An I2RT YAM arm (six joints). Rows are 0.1 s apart.
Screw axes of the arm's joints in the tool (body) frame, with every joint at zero. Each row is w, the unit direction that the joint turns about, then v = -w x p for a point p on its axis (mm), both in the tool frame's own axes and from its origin. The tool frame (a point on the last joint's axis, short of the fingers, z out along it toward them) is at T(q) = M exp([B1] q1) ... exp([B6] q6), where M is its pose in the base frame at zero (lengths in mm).
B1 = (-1, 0, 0, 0, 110.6, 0)
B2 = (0, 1, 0, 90.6, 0, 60)
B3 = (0, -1, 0, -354.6, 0, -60)
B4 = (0, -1, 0, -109.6, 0, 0)
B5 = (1, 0, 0, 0, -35.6, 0)
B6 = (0, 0, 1, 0, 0, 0)
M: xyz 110.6 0 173.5 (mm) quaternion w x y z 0.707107 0 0.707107 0
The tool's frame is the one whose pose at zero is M.
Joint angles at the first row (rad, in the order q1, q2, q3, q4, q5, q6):
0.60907 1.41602 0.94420 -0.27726 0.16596 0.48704
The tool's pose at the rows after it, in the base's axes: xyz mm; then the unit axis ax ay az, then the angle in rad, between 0 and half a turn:
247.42, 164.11, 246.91, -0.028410, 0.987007, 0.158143, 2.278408
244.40, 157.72, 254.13, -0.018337, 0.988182, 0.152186, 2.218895
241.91, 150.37, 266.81, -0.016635, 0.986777, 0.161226, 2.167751
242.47, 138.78, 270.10, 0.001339, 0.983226, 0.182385, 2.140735
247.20, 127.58, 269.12, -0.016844, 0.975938, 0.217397, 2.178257
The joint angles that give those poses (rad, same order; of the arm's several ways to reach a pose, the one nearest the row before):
0.60916 1.36403 0.89447 -0.20019 0.19726 0.45595
0.60154 1.32463 0.87625 -0.17340 0.23455 0.44354
0.58484 1.27940 0.87458 -0.16067 0.23161 0.42340
0.54455 1.24567 0.84887 -0.12428 0.19507 0.43408
0.48457 1.23912 0.84172 -0.12337 0.06351 0.41326

